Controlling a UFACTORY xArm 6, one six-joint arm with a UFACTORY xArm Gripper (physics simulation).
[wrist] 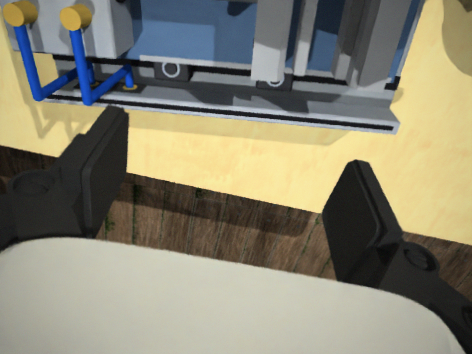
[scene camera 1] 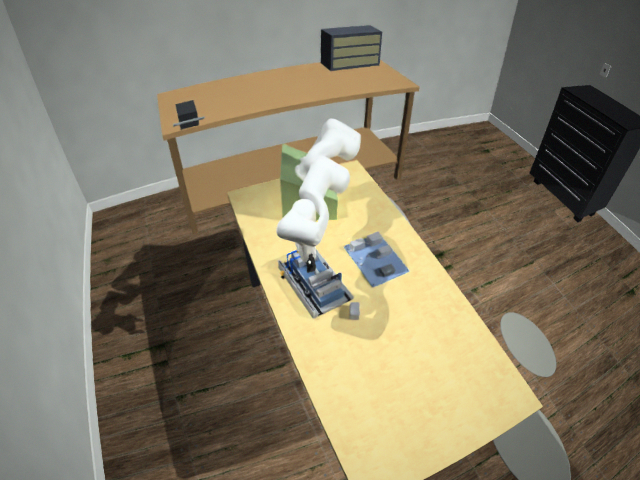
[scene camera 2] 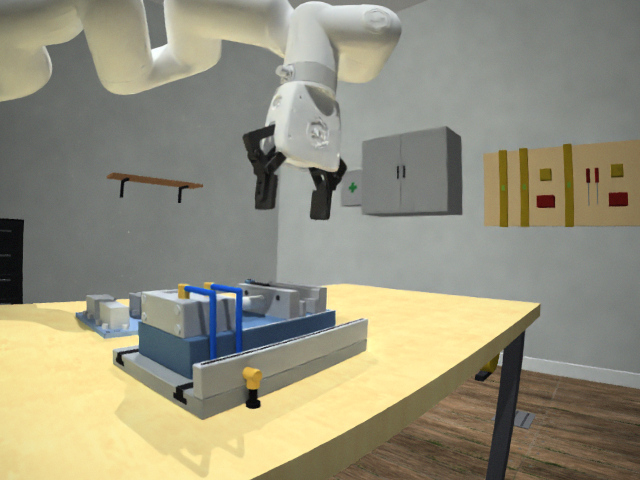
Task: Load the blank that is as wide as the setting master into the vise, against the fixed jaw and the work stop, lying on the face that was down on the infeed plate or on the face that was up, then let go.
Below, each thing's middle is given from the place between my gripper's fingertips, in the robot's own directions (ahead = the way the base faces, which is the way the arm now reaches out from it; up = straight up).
Right now the vise (scene camera 2: 178, 354) is 15 cm below my hand, 5 cm to the left of it and 3 cm behind it. The rest, counted from my hand: vise rear block (scene camera 2: 194, 319) (12 cm below, 12 cm behind, 4 cm to the left); grey rail (scene camera 2: 211, 379) (16 cm below, 4 cm to the right, 2 cm behind).
